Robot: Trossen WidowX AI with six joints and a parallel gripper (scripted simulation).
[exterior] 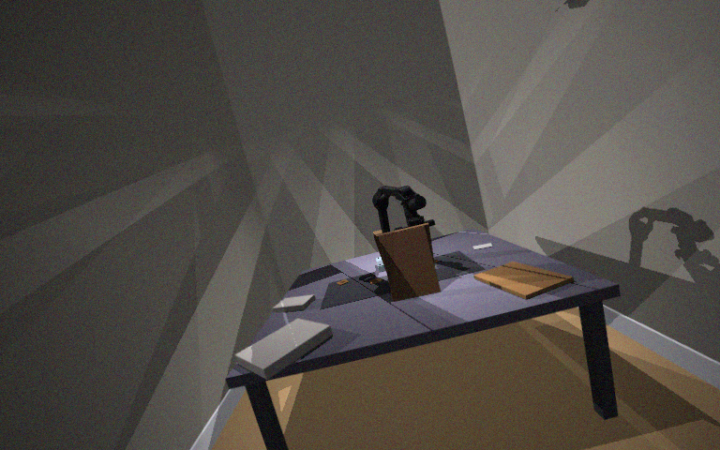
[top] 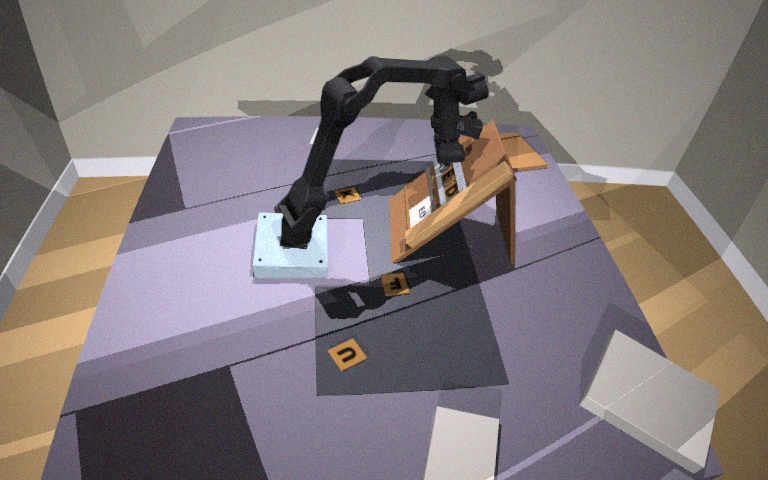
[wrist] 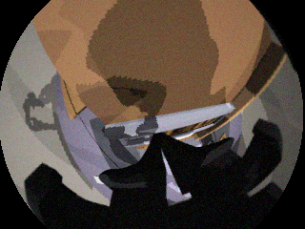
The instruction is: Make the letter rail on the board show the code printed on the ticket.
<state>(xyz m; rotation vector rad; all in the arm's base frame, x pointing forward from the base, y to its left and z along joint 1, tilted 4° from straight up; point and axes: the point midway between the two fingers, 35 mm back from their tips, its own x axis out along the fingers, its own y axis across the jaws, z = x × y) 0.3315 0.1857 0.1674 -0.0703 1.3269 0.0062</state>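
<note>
Now: gripper tip 90 mm to the left of the white ticket, 80 mm above it and 50 mm past it. Round my gripper tip: white card: 350 mm behind, 340 mm to the left, 170 mm below; flat wooden slab: 350 mm to the left, 210 mm ahead, 160 mm below; dark grey mat: 170 mm below, 150 mm to the right, 150 mm behind.
</note>
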